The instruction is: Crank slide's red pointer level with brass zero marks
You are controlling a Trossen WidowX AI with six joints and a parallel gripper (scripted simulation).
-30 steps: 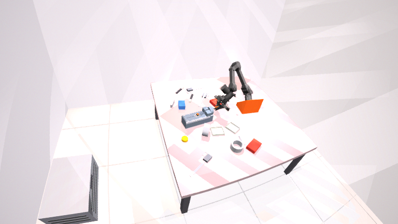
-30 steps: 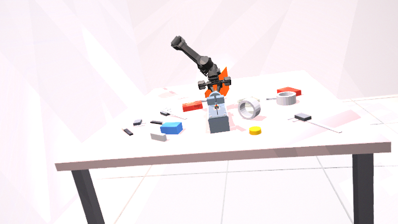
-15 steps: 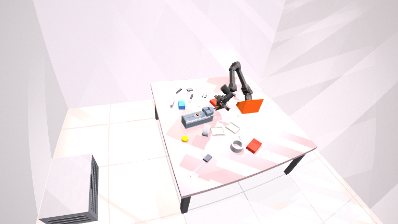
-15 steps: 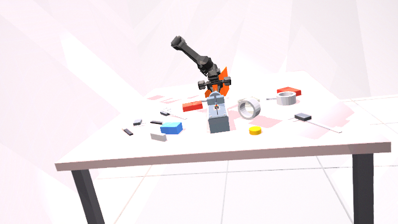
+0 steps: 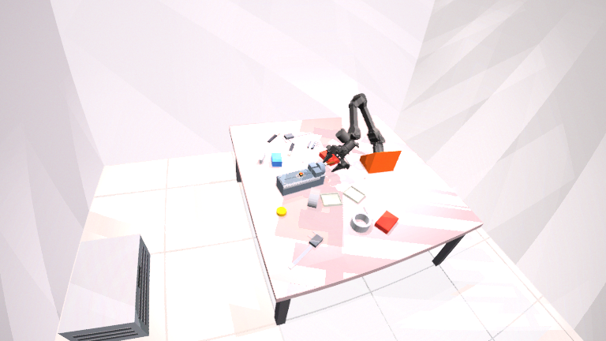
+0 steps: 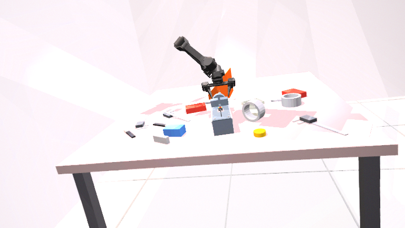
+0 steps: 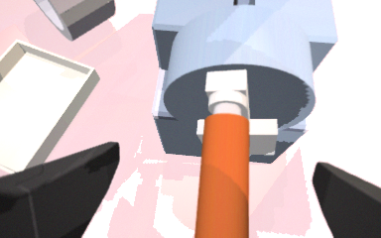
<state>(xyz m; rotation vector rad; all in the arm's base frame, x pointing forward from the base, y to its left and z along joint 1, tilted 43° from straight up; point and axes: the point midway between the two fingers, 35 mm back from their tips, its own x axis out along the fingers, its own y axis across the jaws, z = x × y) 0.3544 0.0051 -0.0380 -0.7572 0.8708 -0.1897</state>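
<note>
The orange handle is 2 cm behind my gripper tip and 3 cm above it. Also, from my gripper tip: red pointer (16 cm ahead, 2 cm to the left, 1 cm below); yellow disc (32 cm ahead, 19 cm to the left, 8 cm below); blue block (24 cm ahead, 21 cm to the right, 7 cm below).
</note>
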